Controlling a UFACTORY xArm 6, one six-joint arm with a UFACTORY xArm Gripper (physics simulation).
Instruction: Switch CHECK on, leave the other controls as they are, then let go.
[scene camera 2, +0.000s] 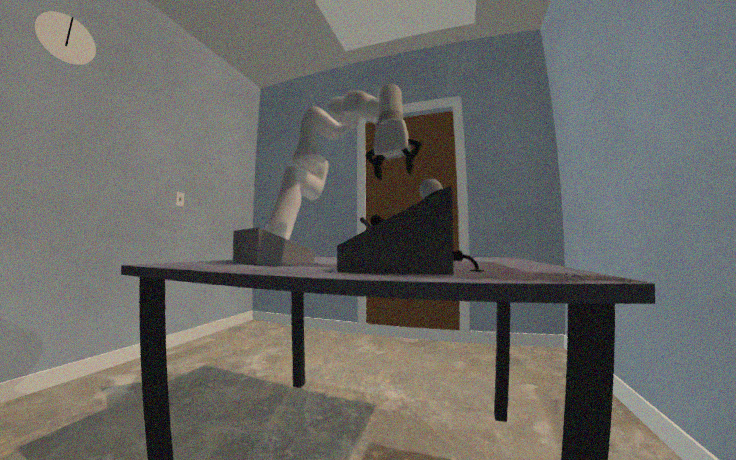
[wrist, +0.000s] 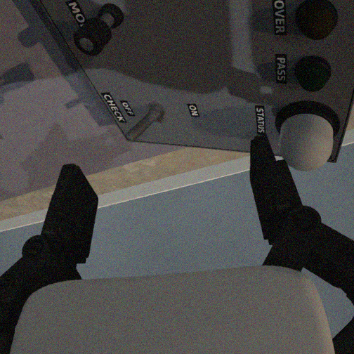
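Seen in the pictures: gripper, fingertip midpoint: (scene camera 2: 393, 175); arm's base, link origin: (scene camera 2: 274, 241).
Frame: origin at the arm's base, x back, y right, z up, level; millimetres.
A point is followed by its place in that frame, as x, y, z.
The CHECK switch is a small grey toggle lever (wrist: 145, 125) near the corner of the dark sloped console (scene camera 2: 407, 244) {-486, 333, -17} (wrist: 170, 60). In the wrist view it leans left toward the OFF label (wrist: 127, 108), away from the ON label (wrist: 193, 110). My gripper (scene camera 2: 394, 175) {-449, 155, 180} (wrist: 165, 168) is open and empty. It hangs above the console, and its fingers are apart from the lever. The CHECK lever cannot be made out in the scene view.
A white dome (scene camera 2: 431, 187) {-541, 306, 108} (wrist: 306, 142) marked STATUS sits near the right finger in the wrist view. A green lamp (wrist: 312, 72) marked PASS and a black knobbed control (wrist: 92, 37) are nearby. The console stands on the table (scene camera 2: 379, 285) {-441, 444, -86}, with a black cable (scene camera 2: 473, 261) {-634, 274, -56} behind it.
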